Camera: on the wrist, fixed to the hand. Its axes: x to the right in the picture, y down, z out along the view.
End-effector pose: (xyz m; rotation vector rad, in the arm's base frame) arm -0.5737 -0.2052 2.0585 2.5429 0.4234 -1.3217
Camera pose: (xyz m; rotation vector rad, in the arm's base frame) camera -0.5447 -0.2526 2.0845 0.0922 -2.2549 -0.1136
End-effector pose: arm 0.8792 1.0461 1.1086 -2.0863 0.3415 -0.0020
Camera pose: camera 0.8509 1.0051 1.0728 0.5568 2.2512 1.9476
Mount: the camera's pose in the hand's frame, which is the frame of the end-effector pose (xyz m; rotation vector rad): -0.0123 0.0566 -0.0201 -0.1480 0.6024 -3.0265
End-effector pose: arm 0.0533 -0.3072 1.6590 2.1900 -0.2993 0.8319
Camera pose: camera 0.0091 -0.3318 1.6936 0.1407 2.2726 -0.5132
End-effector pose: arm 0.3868 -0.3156 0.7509 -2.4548 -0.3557 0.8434
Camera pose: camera 0.3943 -0.3754 0.7395 0.0849 -2.2758 -1.1376
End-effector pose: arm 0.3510 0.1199 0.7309 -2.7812 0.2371 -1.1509
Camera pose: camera 0.3226 0.0657 0.7268 0.0736 2.1659 0.6118
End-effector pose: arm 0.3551 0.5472 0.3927 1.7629 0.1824 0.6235
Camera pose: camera 0.3235 0.5425 0.4450 -0.3651 2.2471 -1.1147
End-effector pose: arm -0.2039 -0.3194 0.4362 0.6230 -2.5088 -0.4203
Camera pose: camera -0.2030 -0.2687 0.4706 2.8389 0.7896 -0.7831
